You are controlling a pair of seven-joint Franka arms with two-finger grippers.
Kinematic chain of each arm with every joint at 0, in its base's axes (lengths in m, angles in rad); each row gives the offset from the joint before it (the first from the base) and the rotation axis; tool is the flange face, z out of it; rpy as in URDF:
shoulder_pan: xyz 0 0 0.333 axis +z
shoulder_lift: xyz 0 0 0 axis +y
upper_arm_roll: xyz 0 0 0.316 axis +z
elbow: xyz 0.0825 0 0 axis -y
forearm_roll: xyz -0.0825 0 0.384 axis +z
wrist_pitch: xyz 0 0 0 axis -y
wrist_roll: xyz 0.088 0 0 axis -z
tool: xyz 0 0 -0.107 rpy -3.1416 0 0
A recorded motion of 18 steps. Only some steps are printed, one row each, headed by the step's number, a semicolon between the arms.
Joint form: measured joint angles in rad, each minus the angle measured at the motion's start. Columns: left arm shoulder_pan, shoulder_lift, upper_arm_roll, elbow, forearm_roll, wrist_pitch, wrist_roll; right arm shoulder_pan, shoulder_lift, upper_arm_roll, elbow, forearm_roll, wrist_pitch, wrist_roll.
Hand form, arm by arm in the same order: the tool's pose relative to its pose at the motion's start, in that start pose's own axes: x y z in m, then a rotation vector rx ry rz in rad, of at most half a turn. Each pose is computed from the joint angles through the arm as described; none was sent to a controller.
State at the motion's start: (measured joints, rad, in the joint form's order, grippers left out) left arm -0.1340 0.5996 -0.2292 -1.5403 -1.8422 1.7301 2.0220; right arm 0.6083 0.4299 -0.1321 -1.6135 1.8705 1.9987 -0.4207
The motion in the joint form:
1: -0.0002 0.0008 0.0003 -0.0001 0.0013 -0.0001 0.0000; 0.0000 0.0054 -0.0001 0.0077 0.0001 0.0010 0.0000
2: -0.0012 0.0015 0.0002 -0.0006 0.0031 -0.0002 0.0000; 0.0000 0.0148 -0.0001 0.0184 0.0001 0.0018 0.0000
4: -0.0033 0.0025 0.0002 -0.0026 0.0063 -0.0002 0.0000; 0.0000 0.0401 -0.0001 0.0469 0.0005 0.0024 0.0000
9: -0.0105 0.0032 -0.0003 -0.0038 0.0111 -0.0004 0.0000; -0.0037 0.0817 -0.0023 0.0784 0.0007 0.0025 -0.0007
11: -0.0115 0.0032 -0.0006 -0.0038 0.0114 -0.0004 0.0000; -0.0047 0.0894 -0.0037 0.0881 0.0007 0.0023 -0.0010
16: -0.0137 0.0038 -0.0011 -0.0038 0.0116 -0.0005 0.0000; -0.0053 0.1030 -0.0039 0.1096 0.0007 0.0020 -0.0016
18: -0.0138 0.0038 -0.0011 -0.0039 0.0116 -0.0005 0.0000; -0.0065 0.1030 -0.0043 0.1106 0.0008 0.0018 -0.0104
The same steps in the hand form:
1: -0.0007 -0.0001 -0.0002 -0.0003 -0.0013 -0.0006; 0.0014 -0.0001 0.0009 0.0002 0.0006 -0.0023
2: -0.0017 0.0002 0.0004 -0.0020 -0.0032 -0.0018; 0.0036 0.0011 0.0025 -0.0005 0.0007 -0.0041
4: -0.0041 0.0008 0.0013 -0.0047 -0.0070 -0.0047; 0.0092 0.0044 0.0066 -0.0015 -0.0002 -0.0083
9: -0.0071 0.0029 0.0059 -0.0139 -0.0125 -0.0077; 0.0195 0.0178 0.0087 -0.0110 0.0046 -0.0033
11: -0.0074 0.0033 0.0067 -0.0152 -0.0129 -0.0080; 0.0220 0.0183 0.0088 -0.0111 0.0060 -0.0062
16: -0.0083 0.0039 0.0082 -0.0178 -0.0132 -0.0092; 0.0254 0.0172 0.0112 -0.0086 0.0049 -0.0146
18: -0.0084 0.0039 0.0083 -0.0178 -0.0133 -0.0094; 0.0261 0.0166 0.0104 -0.0080 0.0061 -0.0243

